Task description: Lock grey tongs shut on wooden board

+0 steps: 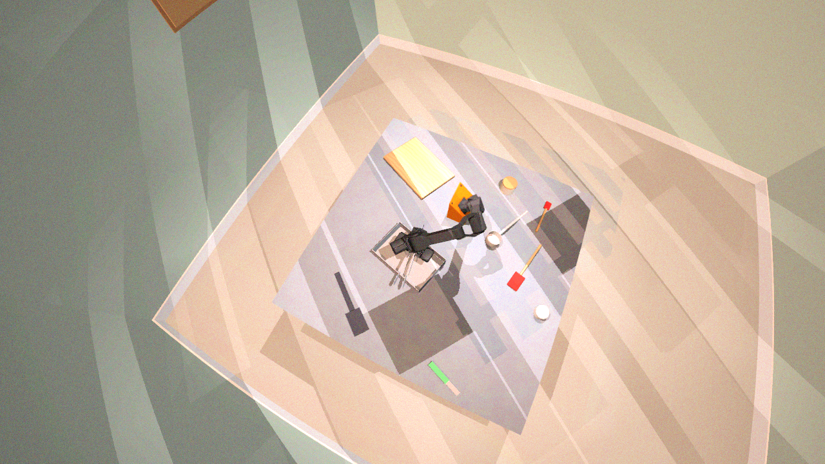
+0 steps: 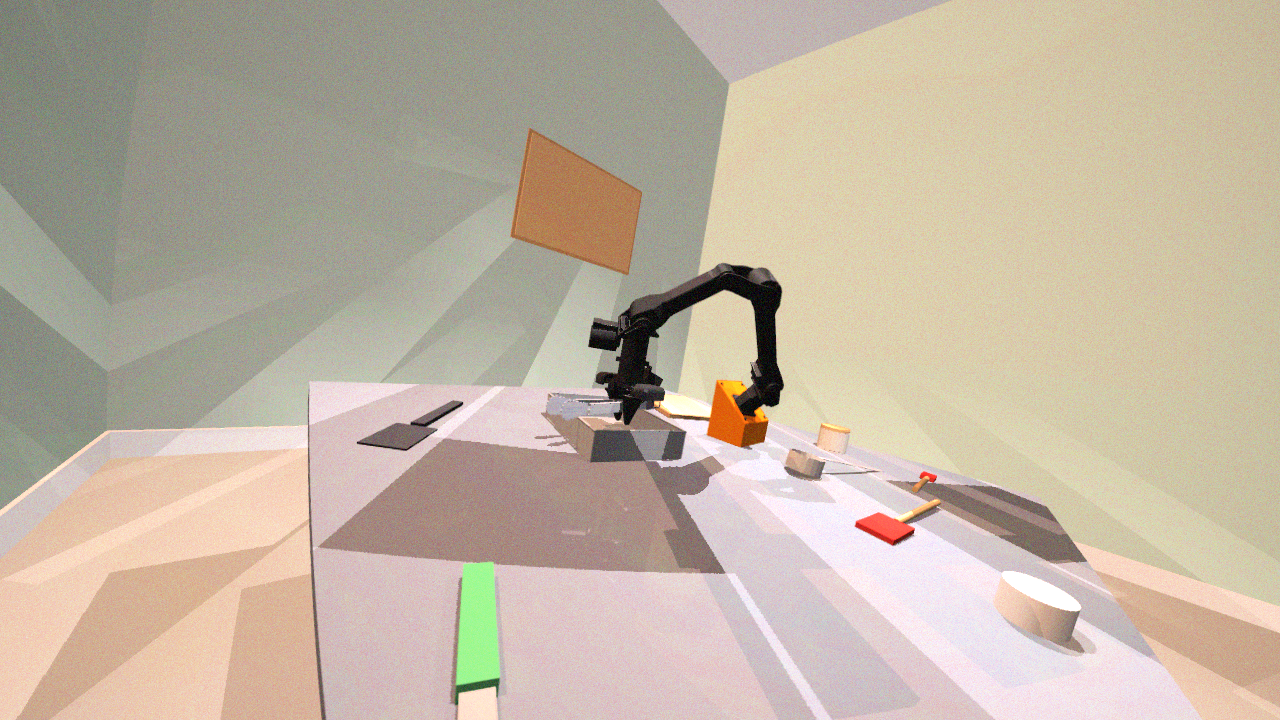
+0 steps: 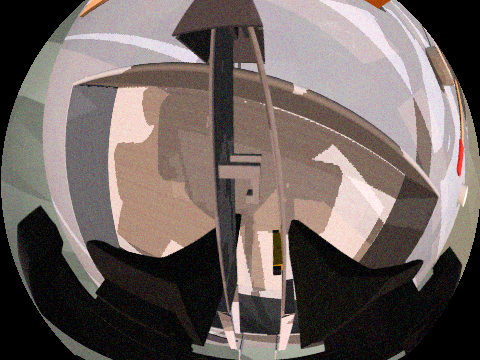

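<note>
My gripper tip is 3 cm short of the roasting tin and 1 cm to the left of it. Also, from my gripper tip: dark spatula: 39 cm ahead, 11 cm to the right, 3 cm below; wooden board: 45 cm behind, 28 cm to the right, 2 cm below; red scraper: 50 cm to the left, 23 cm behind, 3 cm below.
</note>
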